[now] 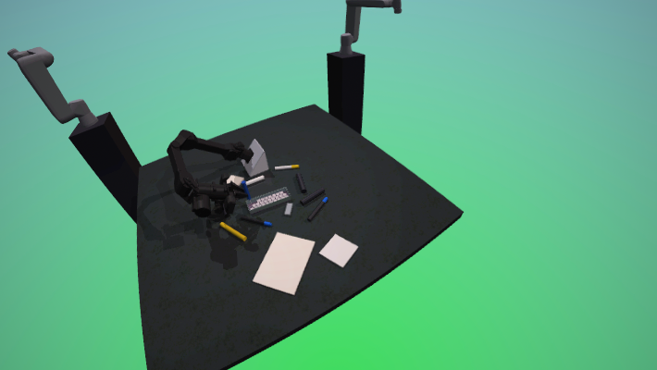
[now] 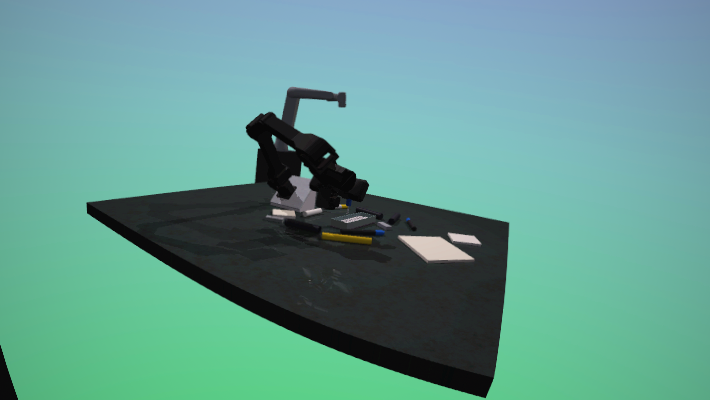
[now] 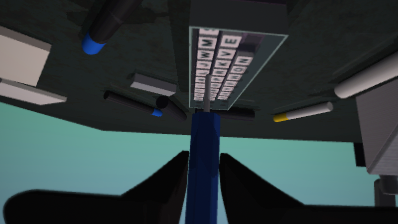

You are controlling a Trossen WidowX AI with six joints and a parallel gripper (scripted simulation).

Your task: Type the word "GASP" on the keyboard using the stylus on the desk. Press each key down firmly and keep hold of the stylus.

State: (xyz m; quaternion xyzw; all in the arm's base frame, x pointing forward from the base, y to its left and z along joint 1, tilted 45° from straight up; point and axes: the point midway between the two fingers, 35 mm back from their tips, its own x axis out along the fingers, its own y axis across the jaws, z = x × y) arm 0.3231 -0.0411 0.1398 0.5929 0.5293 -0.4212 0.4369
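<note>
Right now the grey block is 80 mm ahead of my gripper tip, 130 mm to the left of it and 100 mm below it. Round my gripper tip: blue stylus: 10 mm below; then yellow marker: 70 mm ahead, 120 mm to the right, 100 mm below; then white yellow-tipped pen: 170 mm behind, 260 mm to the left, 100 mm below.
</note>
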